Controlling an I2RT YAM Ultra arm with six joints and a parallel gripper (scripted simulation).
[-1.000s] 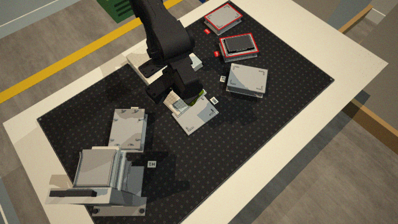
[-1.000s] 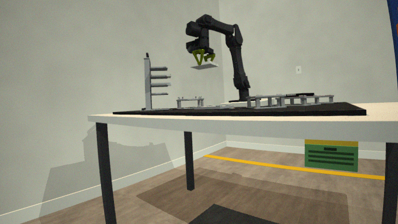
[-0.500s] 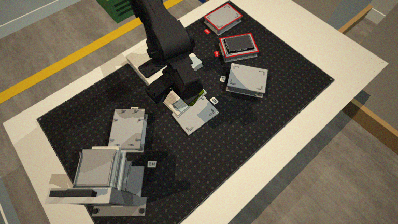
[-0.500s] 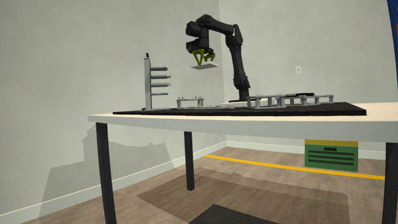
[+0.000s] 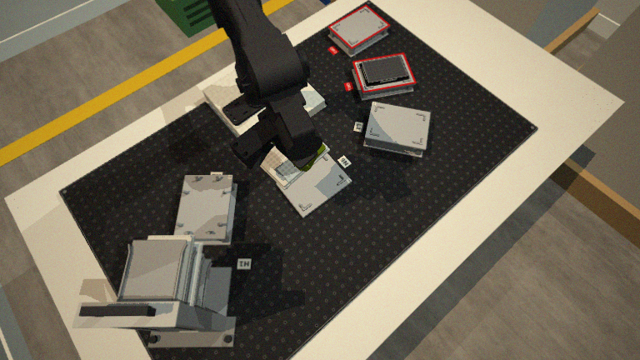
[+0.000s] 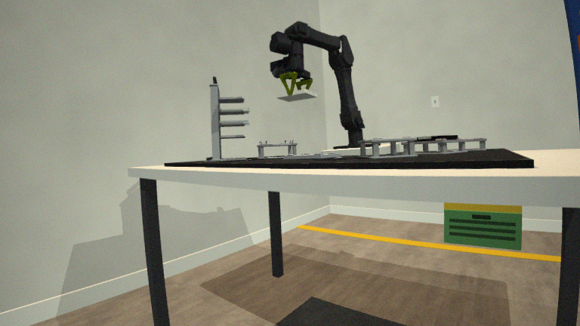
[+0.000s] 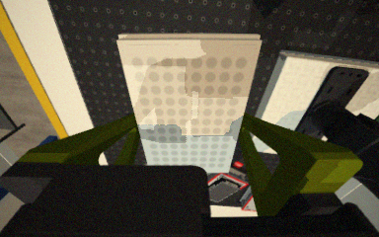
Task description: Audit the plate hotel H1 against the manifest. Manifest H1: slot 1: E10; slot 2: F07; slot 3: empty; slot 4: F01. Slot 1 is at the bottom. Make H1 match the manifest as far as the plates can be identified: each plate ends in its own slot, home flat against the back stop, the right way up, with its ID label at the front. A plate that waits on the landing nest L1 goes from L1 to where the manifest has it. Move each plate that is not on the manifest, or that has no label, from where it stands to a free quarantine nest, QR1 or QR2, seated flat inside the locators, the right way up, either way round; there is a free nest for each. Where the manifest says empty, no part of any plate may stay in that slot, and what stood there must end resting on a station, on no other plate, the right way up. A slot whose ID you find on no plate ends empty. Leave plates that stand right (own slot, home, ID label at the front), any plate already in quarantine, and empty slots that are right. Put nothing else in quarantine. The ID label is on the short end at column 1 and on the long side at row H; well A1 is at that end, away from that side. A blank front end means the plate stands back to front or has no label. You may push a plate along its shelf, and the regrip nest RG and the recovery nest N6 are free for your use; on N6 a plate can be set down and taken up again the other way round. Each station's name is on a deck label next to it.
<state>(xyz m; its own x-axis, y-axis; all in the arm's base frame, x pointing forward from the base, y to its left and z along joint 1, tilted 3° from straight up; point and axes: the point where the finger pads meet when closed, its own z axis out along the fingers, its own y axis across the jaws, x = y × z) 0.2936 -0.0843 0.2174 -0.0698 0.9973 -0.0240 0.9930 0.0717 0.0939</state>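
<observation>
Now: the regrip nest 11 cm behind my hand, 20 cm to the right of it and 18 cm below it. Round my hand: recovery nest N6: 5 cm to the left, 23 cm below; A1 mark: 6 cm ahead, 12 cm to the left, 22 cm below; white well plate: right at my hand.
</observation>
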